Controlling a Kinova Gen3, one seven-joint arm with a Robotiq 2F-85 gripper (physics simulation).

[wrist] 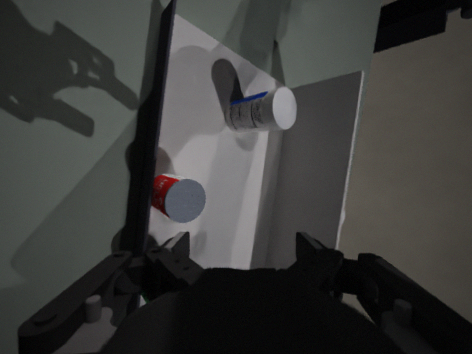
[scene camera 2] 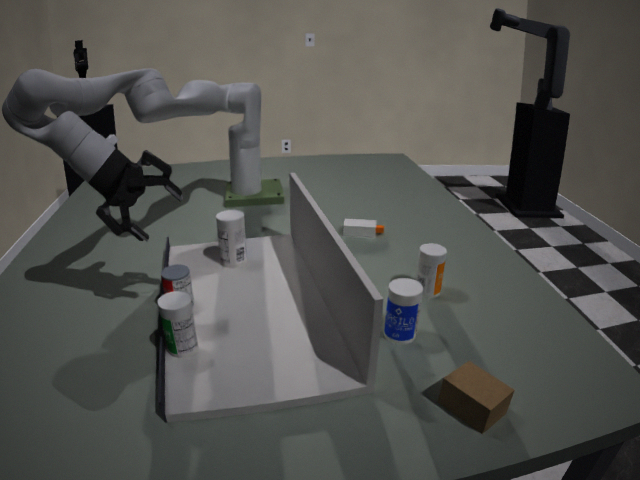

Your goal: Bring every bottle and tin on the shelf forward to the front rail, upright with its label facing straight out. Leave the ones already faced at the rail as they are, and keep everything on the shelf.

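Places are measured from the arm's base along level axes (x ahead, y left, z up), in centimetres.
Pixels of known places: gripper, fingertip midpoint: (wrist: 242, 243) (scene camera 2: 164, 219); arm's base, link origin: (scene camera 2: 246, 190).
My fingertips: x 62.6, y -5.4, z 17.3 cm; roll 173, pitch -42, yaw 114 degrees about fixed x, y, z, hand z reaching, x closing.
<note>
For each thing: its middle in the pictures, then the offset to it from my fingertips. "pt": a spot on its surface instead.
- white bottle, surface spot: (wrist: 252, 112) pt dx -16.8, dy +5.7, dz -11.0 cm
- red tin with a grey lid, body centre: (wrist: 175, 195) (scene camera 2: 177, 287) dx -1.3, dy +0.2, dz -14.5 cm
- green-labelled bottle, body centre: (scene camera 2: 178, 325) dx +12.3, dy +3.9, dz -13.2 cm
- blue-labelled bottle, body centre: (scene camera 2: 403, 311) dx +5.9, dy +40.7, dz -14.6 cm
- orange-labelled bottle, surface spot: (scene camera 2: 431, 271) pt dx -5.6, dy +48.2, dz -13.4 cm
- brown block, body centre: (scene camera 2: 475, 396) dx +25.3, dy +48.9, dz -17.1 cm
The white shelf (scene camera 2: 248, 366) (wrist: 190, 125) has a dark front rail (scene camera 2: 160, 372) (wrist: 150, 135). A white bottle (scene camera 2: 231, 240) (wrist: 252, 112) stands upright at the far end, back from the rail; a blue label edge shows in the wrist view, mostly turned away from the rail. A red tin with a grey lid (scene camera 2: 177, 286) (wrist: 185, 200) stands upright at the rail, red side outward. A green-labelled bottle (scene camera 2: 178, 325) stands upright at the rail nearer the camera, green side outward; the gripper mostly hides it in the wrist view. My gripper (scene camera 2: 162, 218) (wrist: 242, 243) is open and empty, above and outside the rail.
A grey back panel (scene camera 2: 336, 268) (wrist: 315, 165) rises along the shelf's rear. Behind it on the table are a blue-labelled bottle (scene camera 2: 402, 311), an orange-labelled bottle (scene camera 2: 431, 271), a lying white box-like item with an orange end (scene camera 2: 360, 227) and a brown block (scene camera 2: 475, 395).
</note>
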